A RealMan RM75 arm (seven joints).
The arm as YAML. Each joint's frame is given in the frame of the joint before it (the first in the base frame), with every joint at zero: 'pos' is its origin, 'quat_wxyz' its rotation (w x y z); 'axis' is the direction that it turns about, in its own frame. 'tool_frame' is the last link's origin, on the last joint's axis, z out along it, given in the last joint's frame.
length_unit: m
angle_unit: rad
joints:
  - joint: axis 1
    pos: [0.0, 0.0, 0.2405]
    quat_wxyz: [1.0, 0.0, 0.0, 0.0]
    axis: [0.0, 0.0, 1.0]
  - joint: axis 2
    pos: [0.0, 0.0, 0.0]
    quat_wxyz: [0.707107, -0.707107, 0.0, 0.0]
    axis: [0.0, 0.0, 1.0]
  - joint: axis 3
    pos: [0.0, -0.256, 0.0]
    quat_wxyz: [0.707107, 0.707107, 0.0, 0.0]
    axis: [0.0, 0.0, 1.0]
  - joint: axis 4
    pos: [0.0, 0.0, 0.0]
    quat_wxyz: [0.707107, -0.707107, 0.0, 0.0]
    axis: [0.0, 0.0, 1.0]
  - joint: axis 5
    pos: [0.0, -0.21, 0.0]
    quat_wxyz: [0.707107, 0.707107, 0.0, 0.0]
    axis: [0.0, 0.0, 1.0]
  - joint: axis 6
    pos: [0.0, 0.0, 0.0]
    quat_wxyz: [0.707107, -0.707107, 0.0, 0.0]
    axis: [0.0, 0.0, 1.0]
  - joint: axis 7
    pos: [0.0, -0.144, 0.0]
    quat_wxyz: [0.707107, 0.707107, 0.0, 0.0]
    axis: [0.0, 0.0, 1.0]
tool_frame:
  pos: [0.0, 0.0, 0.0]
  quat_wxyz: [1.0, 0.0, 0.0, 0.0]
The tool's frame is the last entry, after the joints.
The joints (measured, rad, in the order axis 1, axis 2, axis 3, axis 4, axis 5, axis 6, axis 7), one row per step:
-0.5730, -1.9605, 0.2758, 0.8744, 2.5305, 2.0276, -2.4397
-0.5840, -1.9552, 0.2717, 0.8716, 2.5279, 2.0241, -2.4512
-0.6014, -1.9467, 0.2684, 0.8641, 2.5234, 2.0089, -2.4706
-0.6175, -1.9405, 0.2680, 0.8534, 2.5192, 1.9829, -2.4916
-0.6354, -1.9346, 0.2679, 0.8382, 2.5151, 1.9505, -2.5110
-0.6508, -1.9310, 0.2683, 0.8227, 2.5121, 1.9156, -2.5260
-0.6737, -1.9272, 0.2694, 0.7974, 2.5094, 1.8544, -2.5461
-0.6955, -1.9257, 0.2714, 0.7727, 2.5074, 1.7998, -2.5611
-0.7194, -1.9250, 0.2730, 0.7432, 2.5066, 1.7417, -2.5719
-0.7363, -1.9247, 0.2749, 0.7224, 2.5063, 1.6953, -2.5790
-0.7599, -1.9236, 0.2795, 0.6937, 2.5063, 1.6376, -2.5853
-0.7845, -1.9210, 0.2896, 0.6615, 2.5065, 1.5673, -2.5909
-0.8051, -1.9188, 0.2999, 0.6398, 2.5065, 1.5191, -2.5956
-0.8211, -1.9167, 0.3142, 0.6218, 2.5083, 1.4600, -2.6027
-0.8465, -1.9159, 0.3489, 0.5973, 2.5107, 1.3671, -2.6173
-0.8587, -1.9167, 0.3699, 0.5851, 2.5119, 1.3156, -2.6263
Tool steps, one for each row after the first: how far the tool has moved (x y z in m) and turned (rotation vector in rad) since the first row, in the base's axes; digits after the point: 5 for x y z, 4 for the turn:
0.00239, 0.00411, 0.00210, 0.0061, -0.0016, 0.0021
0.00563, 0.01159, 0.00479, 0.0192, -0.0005, 0.0088
0.00809, 0.01958, 0.00586, 0.0350, 0.0029, 0.0214
0.01076, 0.02855, 0.00610, 0.0531, 0.0059, 0.0338
0.01275, 0.03678, 0.00535, 0.0717, 0.0096, 0.0458
0.01517, 0.04963, 0.00330, 0.1037, 0.0181, 0.0658
0.01823, 0.06099, 0.00026, 0.1293, 0.0236, 0.0802
0.02187, 0.07268, -0.00397, 0.1541, 0.0284, 0.0919
0.02421, 0.08137, -0.00694, 0.1754, 0.0349, 0.1012
0.02820, 0.09248, -0.01106, 0.1990, 0.0439, 0.1079
0.03175, 0.10481, -0.01521, 0.2282, 0.0616, 0.1157
0.03589, 0.11406, -0.01797, 0.2469, 0.0758, 0.1163
0.03744, 0.12325, -0.01973, 0.2745, 0.1005, 0.1241
0.04100, 0.13724, -0.02336, 0.3134, 0.1459, 0.1311
0.04257, 0.14427, -0.02553, 0.3351, 0.1717, 0.1354

